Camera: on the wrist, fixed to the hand. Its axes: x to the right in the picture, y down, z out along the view.
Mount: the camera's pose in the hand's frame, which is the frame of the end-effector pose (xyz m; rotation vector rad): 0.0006 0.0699 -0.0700 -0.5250 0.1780 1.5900
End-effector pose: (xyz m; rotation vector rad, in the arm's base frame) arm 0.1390 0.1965 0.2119 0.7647 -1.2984 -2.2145
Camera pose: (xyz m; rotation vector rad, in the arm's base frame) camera 0.1925 0.1205 0.2457 -0.2919 -0.6485 -0.9836
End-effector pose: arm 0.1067 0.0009 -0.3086 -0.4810 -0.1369 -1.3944
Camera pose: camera 0.1612 -0.0210 -0.3882 -0.6460 0.6612 0.1348
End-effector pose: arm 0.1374 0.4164 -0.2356 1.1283 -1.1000 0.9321
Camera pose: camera 0.0836 0.4988 -0.2251 -0.4943 -1.9031 1.6842
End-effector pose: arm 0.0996 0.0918 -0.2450 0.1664 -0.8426 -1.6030
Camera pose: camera 0.1940 0.0634 -0.2536 -0.6061 -0.1715 -0.2239
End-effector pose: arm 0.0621 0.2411 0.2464 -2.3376 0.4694 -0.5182
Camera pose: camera 0.0157 0.1538 0.2462 -1.5440 2.3829 0.2313
